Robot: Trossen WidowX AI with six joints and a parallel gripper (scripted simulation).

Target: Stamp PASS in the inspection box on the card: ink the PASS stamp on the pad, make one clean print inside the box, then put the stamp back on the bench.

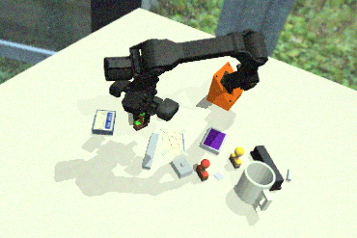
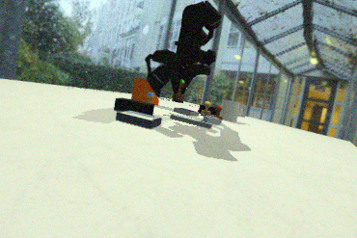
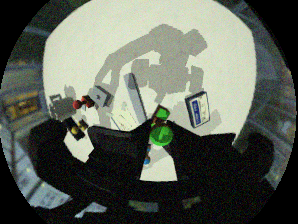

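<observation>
The purple ink pad is 11 cm behind my gripper tip, 20 cm to the left of it and 8 cm below it. Also, from my gripper tip: green-knobbed stamp right at my gripper tip; then grey bar 2 cm ahead, 5 cm to the left, 7 cm below; then card 5 cm behind, 10 cm to the left, 8 cm below.
</observation>
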